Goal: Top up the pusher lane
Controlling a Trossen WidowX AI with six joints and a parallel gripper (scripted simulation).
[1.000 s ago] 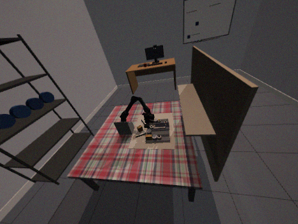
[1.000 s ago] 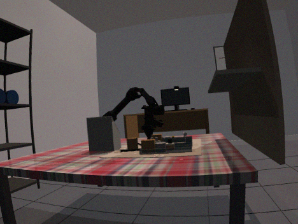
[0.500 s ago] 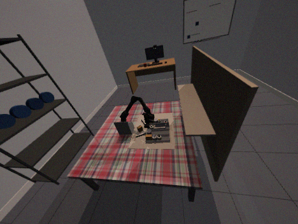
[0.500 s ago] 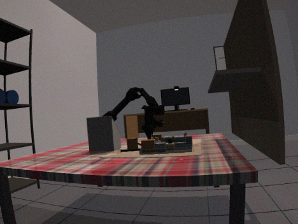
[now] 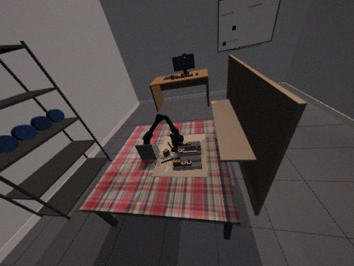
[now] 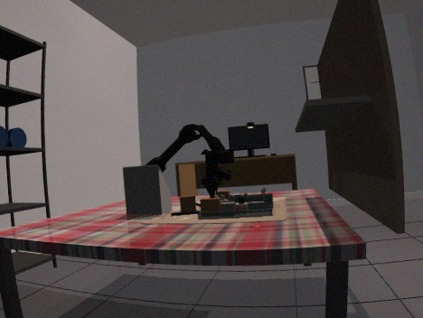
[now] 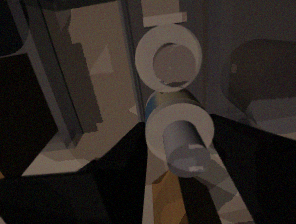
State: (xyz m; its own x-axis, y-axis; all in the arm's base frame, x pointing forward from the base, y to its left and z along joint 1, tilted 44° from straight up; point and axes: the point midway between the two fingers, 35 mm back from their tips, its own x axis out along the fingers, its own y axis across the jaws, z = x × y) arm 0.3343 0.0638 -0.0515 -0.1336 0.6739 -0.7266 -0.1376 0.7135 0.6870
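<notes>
Right now the grey lane rack is 14 cm ahead of my gripper tip, 5 cm to the left of it and 3 cm below it. Round my gripper tip: wooden shelf wall: 61 cm ahead, 35 cm above, 8 cm to the left.
</notes>
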